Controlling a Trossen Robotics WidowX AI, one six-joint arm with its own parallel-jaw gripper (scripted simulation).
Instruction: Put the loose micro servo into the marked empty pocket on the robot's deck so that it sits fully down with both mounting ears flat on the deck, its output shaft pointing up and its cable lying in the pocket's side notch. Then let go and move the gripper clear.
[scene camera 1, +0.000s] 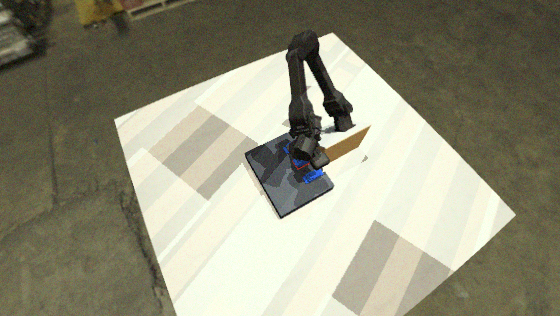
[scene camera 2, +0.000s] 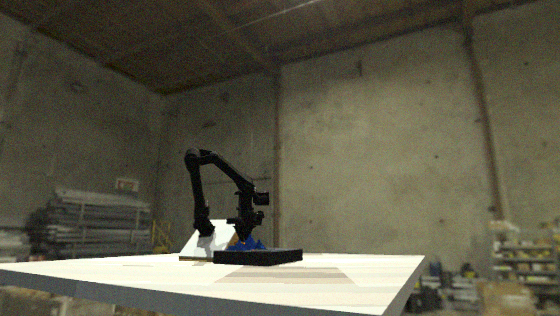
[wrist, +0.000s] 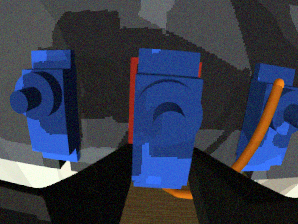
Observation:
In view: the gripper (scene camera 2: 244, 242), a blue micro servo (wrist: 167, 114) and a dark deck (scene camera 1: 282, 182).
The gripper also shows in the wrist view (wrist: 161, 153). The dark deck shows as well in scene camera 2 (scene camera 2: 267, 257) and in the wrist view (wrist: 229, 44).

